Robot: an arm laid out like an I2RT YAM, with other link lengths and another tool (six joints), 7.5 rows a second.
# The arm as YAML. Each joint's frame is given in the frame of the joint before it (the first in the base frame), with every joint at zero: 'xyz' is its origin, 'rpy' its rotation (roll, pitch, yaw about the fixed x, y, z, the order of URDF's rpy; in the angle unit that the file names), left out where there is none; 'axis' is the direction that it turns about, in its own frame. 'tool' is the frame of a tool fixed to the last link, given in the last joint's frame.
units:
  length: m
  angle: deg
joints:
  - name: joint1
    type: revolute
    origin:
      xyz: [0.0, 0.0, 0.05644]
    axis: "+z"
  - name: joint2
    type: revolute
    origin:
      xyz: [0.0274, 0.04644, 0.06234]
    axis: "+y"
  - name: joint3
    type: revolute
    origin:
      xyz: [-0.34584, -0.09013, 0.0]
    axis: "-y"
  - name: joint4
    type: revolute
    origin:
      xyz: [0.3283, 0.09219, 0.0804]
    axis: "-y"
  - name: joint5
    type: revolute
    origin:
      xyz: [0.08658, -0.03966, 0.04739]
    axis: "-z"
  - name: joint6
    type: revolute
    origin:
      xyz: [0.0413, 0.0, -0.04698]
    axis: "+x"
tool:
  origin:
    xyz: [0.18, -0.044, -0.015]
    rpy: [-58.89, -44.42, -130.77]
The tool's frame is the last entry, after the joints.
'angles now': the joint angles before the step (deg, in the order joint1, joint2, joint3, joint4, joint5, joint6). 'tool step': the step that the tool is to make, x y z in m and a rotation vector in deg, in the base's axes. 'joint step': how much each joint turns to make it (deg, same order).
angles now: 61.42 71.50 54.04 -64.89 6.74 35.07
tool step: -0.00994 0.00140 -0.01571 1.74 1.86 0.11
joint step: -0.02 -1.06 -3.03 2.59 -2.46 0.21
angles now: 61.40 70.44 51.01 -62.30 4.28 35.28
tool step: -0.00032 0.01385 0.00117 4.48 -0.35 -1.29
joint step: -0.04 -1.66 -0.86 3.20 -1.59 1.56
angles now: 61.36 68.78 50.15 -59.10 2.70 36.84
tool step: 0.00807 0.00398 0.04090 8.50 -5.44 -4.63
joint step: -0.07 -7.86 0.86 1.09 2.01 4.15
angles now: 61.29 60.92 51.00 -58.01 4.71 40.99
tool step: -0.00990 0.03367 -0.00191 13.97 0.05 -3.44
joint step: 1.01 -6.79 -6.64 11.81 -3.77 7.04
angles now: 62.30 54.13 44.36 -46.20 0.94 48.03
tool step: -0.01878 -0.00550 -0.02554 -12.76 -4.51 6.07
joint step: 10.64 6.81 0.93 -4.18 10.07 -0.43
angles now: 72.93 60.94 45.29 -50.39 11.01 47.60
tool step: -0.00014 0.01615 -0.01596 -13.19 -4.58 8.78
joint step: 6.21 12.18 4.75 -3.03 6.38 -5.05
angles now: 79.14 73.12 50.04 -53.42 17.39 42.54
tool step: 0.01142 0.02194 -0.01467 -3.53 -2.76 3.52
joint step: 0.87 6.37 1.46 3.06 2.70 -3.50
